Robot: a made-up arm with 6 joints. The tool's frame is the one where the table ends. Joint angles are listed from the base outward.
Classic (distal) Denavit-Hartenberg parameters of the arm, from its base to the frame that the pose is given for. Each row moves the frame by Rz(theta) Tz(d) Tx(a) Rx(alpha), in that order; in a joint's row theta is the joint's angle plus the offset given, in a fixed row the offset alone. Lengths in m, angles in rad.
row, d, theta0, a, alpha
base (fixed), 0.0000, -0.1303, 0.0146, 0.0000
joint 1, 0.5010, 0.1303, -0.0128, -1.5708
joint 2, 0.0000, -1.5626, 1.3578, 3.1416
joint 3, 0.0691, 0.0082, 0.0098, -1.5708
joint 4, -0.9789, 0.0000, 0.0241, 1.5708
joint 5, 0.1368, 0.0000, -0.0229, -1.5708
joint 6, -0.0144, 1.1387, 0.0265, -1.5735
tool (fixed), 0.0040, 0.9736, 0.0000, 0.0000
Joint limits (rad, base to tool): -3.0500..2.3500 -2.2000..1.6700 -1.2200..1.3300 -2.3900..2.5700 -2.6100..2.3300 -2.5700..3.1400
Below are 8 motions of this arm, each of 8 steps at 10 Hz.
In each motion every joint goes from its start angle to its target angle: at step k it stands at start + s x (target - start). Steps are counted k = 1, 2, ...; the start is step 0. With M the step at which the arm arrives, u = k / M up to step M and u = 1 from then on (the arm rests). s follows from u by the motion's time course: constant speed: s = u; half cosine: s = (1 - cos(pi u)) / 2; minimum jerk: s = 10 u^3 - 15 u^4 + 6 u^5.
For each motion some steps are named. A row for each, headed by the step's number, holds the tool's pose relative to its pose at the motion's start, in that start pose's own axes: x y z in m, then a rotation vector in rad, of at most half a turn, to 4 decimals.
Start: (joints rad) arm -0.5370 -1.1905 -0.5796 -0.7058 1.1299 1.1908
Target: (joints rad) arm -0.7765 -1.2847 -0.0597 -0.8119 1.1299 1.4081
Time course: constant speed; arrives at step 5
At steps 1, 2, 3, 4, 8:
1: 0.0594 0.0058 -0.1032 -0.0587 0.0865 0.0610
2: 0.1075 0.0063 -0.2165 -0.1147 0.1741 0.1194
3: 0.1432 -0.0005 -0.3384 -0.1675 0.2628 0.1747
4: 0.1655 -0.0163 -0.4669 -0.2170 0.3529 0.2268
8: 0.1740 -0.0423 -0.5999 -0.2629 0.4443 0.2752

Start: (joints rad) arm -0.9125 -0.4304 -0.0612 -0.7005 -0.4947 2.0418
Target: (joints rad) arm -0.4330 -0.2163 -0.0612 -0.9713 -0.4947 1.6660
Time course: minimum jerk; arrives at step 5
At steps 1, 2, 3, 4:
1: 0.0258 0.0085 -0.0013 0.0191 0.0409 -0.0256
2: 0.1452 0.0360 -0.0186 0.1097 0.2129 -0.1494
3: 0.3170 0.0429 -0.0728 0.2506 0.4203 -0.3466
4: 0.4362 0.0234 -0.1301 0.3593 0.5403 -0.5006

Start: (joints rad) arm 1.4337 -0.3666 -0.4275 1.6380 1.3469 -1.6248
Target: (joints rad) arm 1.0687 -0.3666 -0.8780 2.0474 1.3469 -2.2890
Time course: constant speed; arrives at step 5
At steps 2, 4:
2: -0.0858 0.0645 0.1558 0.3990 0.1732 0.2027
4: -0.1533 0.1037 0.3331 0.7859 0.3945 0.3864

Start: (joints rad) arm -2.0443 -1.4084 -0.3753 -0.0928 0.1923 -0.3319
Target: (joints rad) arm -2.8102 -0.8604 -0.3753 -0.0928 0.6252 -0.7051
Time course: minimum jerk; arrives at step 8
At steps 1, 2, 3, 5, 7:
1: 0.0098 0.0022 0.0107 -0.0062 -0.0011 0.0044
2: 0.0598 0.0183 0.0688 -0.0403 -0.0065 0.0282
3: 0.1424 0.0690 0.1772 -0.1093 -0.0137 0.0740
5: 0.2564 0.2928 0.3877 -0.3028 -0.0130 0.1838
7: 0.2571 0.4511 0.4368 -0.4223 -0.0011 0.2375

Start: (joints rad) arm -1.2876 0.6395 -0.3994 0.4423 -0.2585 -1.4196
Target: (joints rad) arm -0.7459 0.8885 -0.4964 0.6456 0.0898 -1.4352
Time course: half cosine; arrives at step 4
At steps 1, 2, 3, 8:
1: 0.0434 0.0157 0.1189 -0.0676 -0.0913 -0.0129
2: 0.1099 0.0825 0.4096 -0.2231 -0.3201 -0.0389
3: 0.1239 0.1899 0.6906 -0.3667 -0.5588 -0.0534
8: 0.1154 0.2457 0.7999 -0.4226 -0.6598 -0.0546

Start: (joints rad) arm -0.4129 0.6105 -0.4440 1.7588 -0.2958 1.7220
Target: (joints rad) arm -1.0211 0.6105 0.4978 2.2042 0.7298 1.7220
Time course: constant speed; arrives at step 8
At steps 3, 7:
3: 0.1855 -0.2726 0.3231 0.1714 -0.1781 0.2230
7: 0.3272 -0.8635 0.5752 0.1743 -0.4708 0.3166

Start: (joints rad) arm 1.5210 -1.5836 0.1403 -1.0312 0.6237 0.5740
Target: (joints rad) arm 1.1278 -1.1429 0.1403 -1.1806 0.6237 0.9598
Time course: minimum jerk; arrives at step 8
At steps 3, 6, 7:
3: -0.0135 0.0155 0.2573 -0.1384 -0.1858 0.0277
6: -0.1600 0.1665 0.7559 -0.4884 -0.5831 0.0990
7: -0.1903 0.2004 0.8127 -0.5412 -0.6363 0.1108

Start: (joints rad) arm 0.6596 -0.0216 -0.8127 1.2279 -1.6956 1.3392
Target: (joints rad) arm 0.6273 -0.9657 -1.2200 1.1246 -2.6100 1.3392
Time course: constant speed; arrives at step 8
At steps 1, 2, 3, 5, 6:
1: 0.0962 -0.0833 0.0260 0.0706 0.0037 -0.0906
2: 0.1928 -0.1639 0.0355 0.1352 0.0102 -0.1845
3: 0.2881 -0.2408 0.0291 0.1936 0.0194 -0.2814
5: 0.4691 -0.3785 -0.0284 0.2903 0.0445 -0.4827
6: 0.5519 -0.4373 -0.0773 0.3282 0.0597 -0.5863

